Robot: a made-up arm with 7 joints. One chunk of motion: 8 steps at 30 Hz.
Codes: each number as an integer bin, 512 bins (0 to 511) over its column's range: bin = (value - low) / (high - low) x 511, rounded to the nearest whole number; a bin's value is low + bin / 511 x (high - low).
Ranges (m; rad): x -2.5..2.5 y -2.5..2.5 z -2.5..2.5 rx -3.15..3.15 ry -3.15..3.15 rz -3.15..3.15
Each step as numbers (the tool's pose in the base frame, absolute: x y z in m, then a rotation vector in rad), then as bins.
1 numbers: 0.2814 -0.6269 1.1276 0.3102 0.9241 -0.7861
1 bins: 284 191 371 281 330 192
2 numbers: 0.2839 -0.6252 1.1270 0.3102 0.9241 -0.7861
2 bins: 285 192 371 281 330 192
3 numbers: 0.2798 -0.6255 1.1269 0.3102 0.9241 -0.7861
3 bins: 284 192 371 281 330 192
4 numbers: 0.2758 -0.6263 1.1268 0.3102 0.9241 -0.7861
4 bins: 284 191 371 281 330 192
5 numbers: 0.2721 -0.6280 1.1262 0.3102 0.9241 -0.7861
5 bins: 283 191 371 281 330 192
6 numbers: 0.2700 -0.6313 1.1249 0.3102 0.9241 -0.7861
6 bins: 283 191 370 281 330 192
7 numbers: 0.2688 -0.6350 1.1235 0.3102 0.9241 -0.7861
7 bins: 283 191 370 281 330 192
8 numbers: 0.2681 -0.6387 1.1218 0.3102 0.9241 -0.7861
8 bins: 283 190 370 281 330 192
